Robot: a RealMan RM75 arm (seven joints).
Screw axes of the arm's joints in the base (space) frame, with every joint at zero. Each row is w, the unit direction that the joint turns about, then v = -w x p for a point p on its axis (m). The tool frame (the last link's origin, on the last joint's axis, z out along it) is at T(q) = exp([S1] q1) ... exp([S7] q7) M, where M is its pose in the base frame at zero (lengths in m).
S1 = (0, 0, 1, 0, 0, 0)
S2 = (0, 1, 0, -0.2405, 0, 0)
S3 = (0, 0, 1, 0, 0, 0)
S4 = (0, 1, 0, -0.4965, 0, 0)
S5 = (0, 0, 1, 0, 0, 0)
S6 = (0, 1, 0, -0.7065, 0, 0)
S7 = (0, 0, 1, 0, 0, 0)
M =
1 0 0 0
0 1 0 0
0 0 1 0.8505
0 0 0 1
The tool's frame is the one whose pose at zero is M.
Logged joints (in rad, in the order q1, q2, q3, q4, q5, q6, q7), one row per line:
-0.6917 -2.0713 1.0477 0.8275 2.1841 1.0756 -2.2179
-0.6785 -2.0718 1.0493 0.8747 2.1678 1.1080 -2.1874
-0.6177 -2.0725 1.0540 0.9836 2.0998 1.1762 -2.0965
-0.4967 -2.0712 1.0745 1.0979 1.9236 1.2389 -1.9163
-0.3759 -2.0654 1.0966 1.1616 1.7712 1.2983 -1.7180
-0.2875 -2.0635 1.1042 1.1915 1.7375 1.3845 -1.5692
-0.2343 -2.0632 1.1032 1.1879 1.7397 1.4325 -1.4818
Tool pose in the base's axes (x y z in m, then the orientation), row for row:
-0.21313 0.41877 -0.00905 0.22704 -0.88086 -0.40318 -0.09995
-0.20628 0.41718 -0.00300 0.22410 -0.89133 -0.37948 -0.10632
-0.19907 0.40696 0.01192 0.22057 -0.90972 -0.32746 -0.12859
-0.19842 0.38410 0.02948 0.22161 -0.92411 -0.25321 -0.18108
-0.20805 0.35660 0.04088 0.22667 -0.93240 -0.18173 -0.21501
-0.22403 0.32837 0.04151 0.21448 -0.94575 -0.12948 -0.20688
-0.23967 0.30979 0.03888 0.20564 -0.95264 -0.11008 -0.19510
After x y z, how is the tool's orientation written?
As a quaternion, w x y z.
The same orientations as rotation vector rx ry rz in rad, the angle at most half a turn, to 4 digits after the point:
-2.4272 -1.1110 -0.2754
-2.4598 -1.0473 -0.2934
-2.5153 -0.9054 -0.3555
-2.5537 -0.6997 -0.5004
-2.5697 -0.5008 -0.5926
-2.6233 -0.3592 -0.5738
-2.6549 -0.3068 -0.5437

